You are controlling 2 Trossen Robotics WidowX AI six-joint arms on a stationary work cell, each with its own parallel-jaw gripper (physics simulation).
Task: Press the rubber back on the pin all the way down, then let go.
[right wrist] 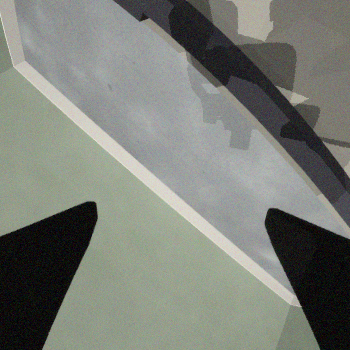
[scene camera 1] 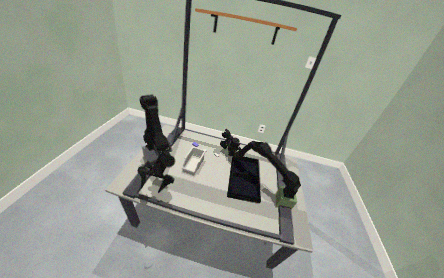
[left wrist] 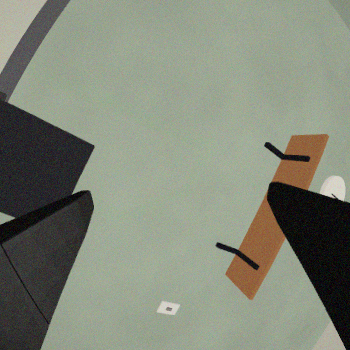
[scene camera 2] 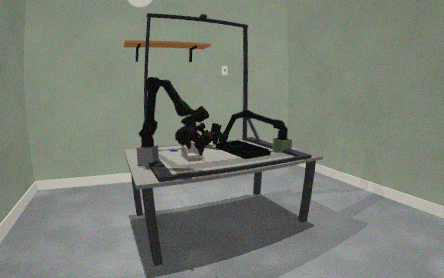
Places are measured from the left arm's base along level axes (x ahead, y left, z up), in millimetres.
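Pixels of known places: left gripper, fingertip midpoint: (left wrist: 180,194) (scene camera 2: 197,131); right gripper, fingertip midpoint: (right wrist: 183,213) (scene camera 1: 150,190) (scene camera 2: 195,152); left arm's base at its link origin: (scene camera 1: 288,193) (scene camera 2: 282,138); right arm's base at its link origin: (scene camera 1: 151,146) (scene camera 2: 147,146).
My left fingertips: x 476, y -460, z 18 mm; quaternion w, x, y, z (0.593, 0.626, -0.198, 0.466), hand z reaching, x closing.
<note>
For each thing: its top centre in the pictures, then the offset to it from my left fingertips. "spot": a spot on its surface instead.
- small blue-purple piece at its top centre: (scene camera 2: 174,149) (scene camera 1: 195,143) dx +232, dy +140, dz -92 mm
- tiny white piece at its top centre: (scene camera 1: 216,154) dx +39, dy +194, dz -96 mm
- white open tray at a spot on its surface: (scene camera 1: 186,170) spot: dx +193, dy +438, dz -83 mm
- large black flat panel at its top centre: (scene camera 2: 241,145) (scene camera 1: 245,174) dx -201, dy +343, dz -66 mm
A small blue-purple piece (scene camera 1: 195,144) (scene camera 2: 173,150) lies on the table behind the white tray. A tiny white piece (scene camera 1: 216,154) lies to the tray's right in scene camera 1. They are too small to tell which is the rubber or the pin. My left gripper (scene camera 1: 226,134) (left wrist: 180,194) is open and empty, raised beyond the white piece near the table's back; its wrist view shows the wall between the fingers. My right gripper (scene camera 1: 151,188) (right wrist: 183,213) is open and empty, near the table's front left in scene camera 1, away from both pieces.
A white open tray (scene camera 1: 185,171) stands left of centre, and a large black flat panel (scene camera 1: 245,192) (scene camera 2: 245,149) lies right of centre, beside my left arm. Dark frame posts (scene camera 1: 186,65) (scene camera 2: 245,75) rise at the back. An orange shelf (scene camera 1: 250,20) (scene camera 2: 167,45) (left wrist: 265,215) hangs on the wall.
</note>
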